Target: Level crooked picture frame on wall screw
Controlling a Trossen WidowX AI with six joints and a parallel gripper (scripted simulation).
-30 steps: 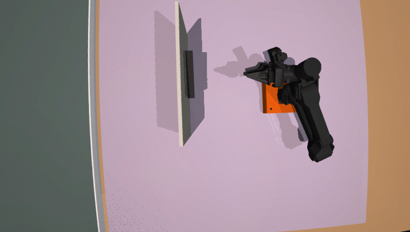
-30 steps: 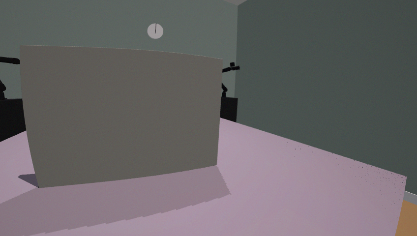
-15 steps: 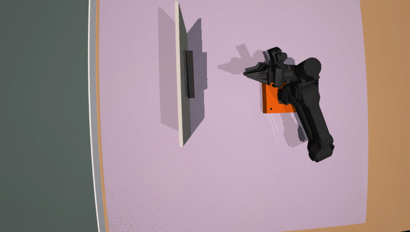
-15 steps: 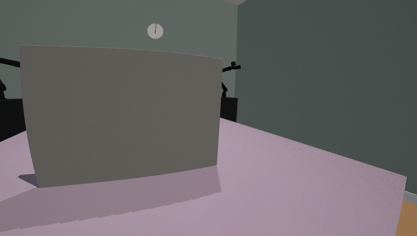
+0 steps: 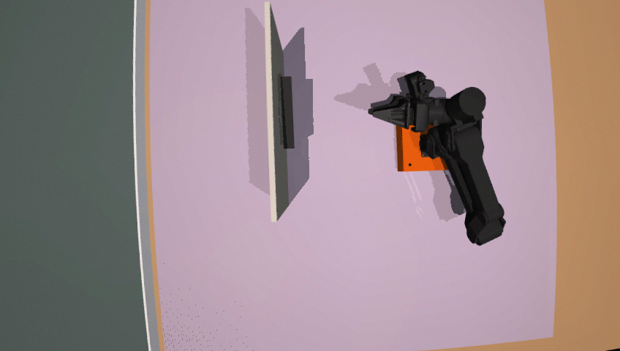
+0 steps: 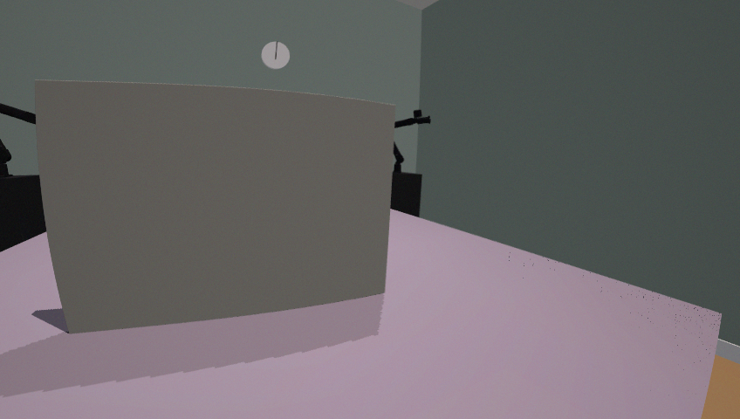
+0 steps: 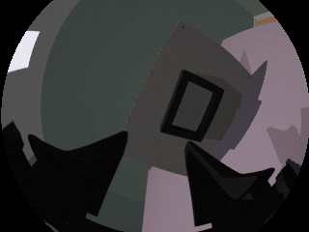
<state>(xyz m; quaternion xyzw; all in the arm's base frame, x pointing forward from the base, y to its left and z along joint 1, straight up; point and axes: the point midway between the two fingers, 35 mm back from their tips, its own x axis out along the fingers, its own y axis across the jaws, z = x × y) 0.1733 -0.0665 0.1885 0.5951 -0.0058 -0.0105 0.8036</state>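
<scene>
The picture frame lies 20 cm ahead of my gripper tip, 9 cm below it and 2 cm to the right of it. From my gripper tip the other things lie so: wall panel 21 cm ahead, 10 cm below, 1 cm to the right.
</scene>
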